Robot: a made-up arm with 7 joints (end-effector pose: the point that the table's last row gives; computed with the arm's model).
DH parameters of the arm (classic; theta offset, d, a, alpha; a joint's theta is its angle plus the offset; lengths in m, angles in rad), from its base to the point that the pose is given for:
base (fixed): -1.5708 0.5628 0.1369 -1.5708
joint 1: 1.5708 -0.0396 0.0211 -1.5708
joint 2: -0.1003 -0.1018 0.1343 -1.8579
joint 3: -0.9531 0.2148 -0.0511 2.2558
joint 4: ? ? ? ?
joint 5: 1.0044 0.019 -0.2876 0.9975
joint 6: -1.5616 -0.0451 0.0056 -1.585
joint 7: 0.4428 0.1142 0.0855 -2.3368
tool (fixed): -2.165 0.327 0 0
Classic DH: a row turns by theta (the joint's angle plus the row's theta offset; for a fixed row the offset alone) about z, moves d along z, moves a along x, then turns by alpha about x.
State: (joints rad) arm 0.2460 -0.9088 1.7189 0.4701 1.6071 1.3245 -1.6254
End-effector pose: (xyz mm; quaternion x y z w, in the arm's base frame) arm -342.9 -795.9 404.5 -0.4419 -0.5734 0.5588 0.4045
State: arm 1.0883 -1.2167 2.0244 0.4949 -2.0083 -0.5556 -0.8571
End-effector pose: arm -630.2 -39.3 -381.5 0.5329 -0.8099 -0.1228 0.2121
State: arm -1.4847 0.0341 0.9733 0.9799 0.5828 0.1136 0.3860
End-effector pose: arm -61.9 -152.5 964.2 -0.0886 0.8730 0.4307 0.2113
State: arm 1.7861 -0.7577 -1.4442 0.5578 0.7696 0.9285 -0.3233
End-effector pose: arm 336.0 427.0 751.3 -0.0974 0.7518 0.1208 0.6408
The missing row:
joint 4: -1.4035 -0.4563 0.2692 -0.9156
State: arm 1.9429 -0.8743 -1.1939 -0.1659 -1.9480 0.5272 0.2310
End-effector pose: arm 162.4 777.2 1215.5 -0.1884 -0.3118 -0.6484 0.6685
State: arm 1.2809 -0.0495 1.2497 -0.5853 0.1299 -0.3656 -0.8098
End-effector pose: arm -606.3 -362.8 367.1 -0.5092 0.1299 0.8456 0.0934
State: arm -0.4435 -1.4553 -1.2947 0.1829 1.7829 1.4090 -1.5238
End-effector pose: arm 622.2 -168.2 122.1 -0.6318 0.5438 -0.5523 0.0024
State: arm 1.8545 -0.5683 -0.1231 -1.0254 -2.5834 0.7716 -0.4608
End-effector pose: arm 128.6 853.8 -146.8 -0.8627 0.3170 0.1700 0.3553
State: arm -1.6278 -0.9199 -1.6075 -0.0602 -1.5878 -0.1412 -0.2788
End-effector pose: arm -112.0 -1178.3 327.6 0.7380 0.3916 -0.4809 0.2659
